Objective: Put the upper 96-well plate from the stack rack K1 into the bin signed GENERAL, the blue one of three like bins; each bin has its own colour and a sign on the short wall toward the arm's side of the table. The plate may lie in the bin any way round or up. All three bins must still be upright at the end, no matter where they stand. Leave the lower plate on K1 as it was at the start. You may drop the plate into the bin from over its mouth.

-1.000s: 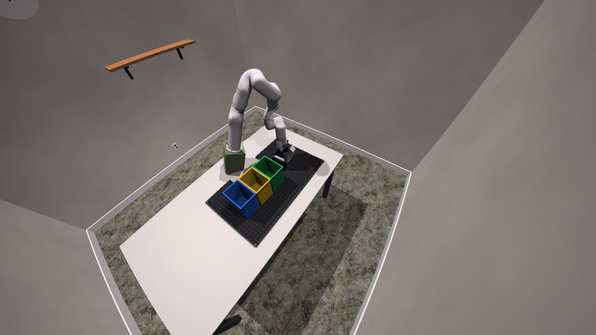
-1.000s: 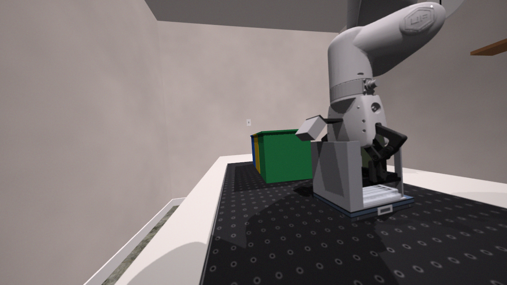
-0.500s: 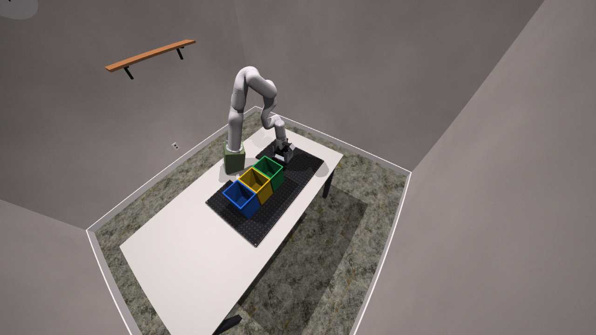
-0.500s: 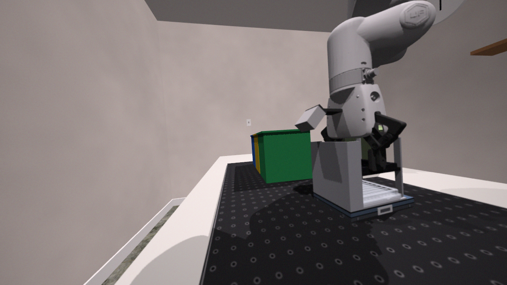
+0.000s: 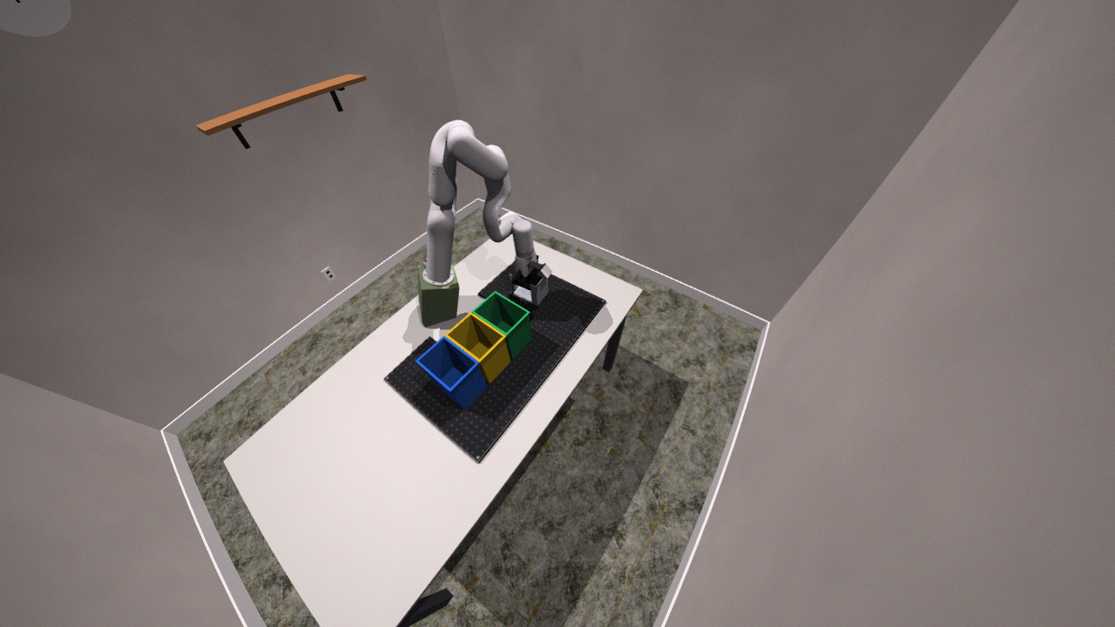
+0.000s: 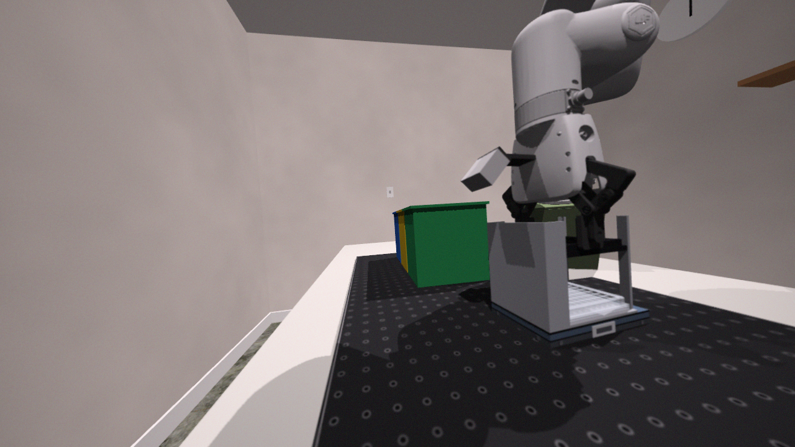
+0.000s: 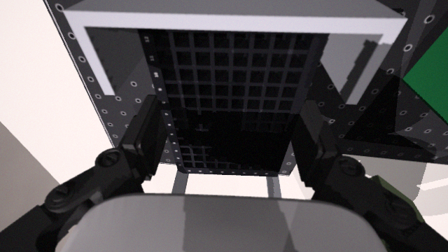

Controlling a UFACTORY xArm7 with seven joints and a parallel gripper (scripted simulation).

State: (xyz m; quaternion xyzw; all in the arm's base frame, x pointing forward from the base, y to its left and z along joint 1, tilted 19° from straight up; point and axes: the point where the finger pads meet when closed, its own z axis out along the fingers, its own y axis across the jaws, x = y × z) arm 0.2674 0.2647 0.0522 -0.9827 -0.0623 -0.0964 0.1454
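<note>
Right now the grey rack wall is 7 cm ahead of my hand, 3 cm below it and 1 cm to the left of it. Also, from my hand: white plate (9 cm below); then thin rack post (7 cm behind, 3 cm to the left, 3 cm below); then black 96-well plate (1 cm below).
</note>
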